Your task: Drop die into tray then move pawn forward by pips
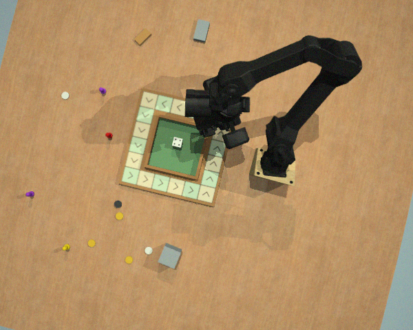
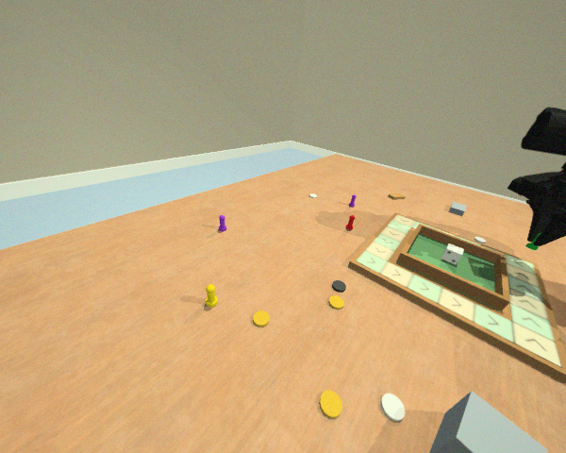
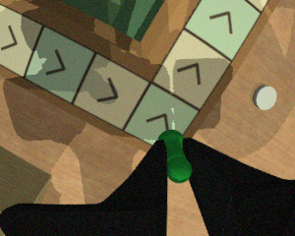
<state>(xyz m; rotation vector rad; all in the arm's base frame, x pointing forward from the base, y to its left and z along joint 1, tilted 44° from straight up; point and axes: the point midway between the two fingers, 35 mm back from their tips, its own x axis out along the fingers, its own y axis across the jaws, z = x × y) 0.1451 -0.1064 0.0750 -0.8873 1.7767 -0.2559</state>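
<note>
Now: gripper tip 12 cm short of the white die, 8 cm to the right of it and 4 cm above it. From my gripper tip the other things lie so: green dice tray: 12 cm ahead, 10 cm to the left, 5 cm below; then red pawn: 32 cm ahead, 8 cm to the left, 5 cm below; then green pawn: 1 cm above.
</note>
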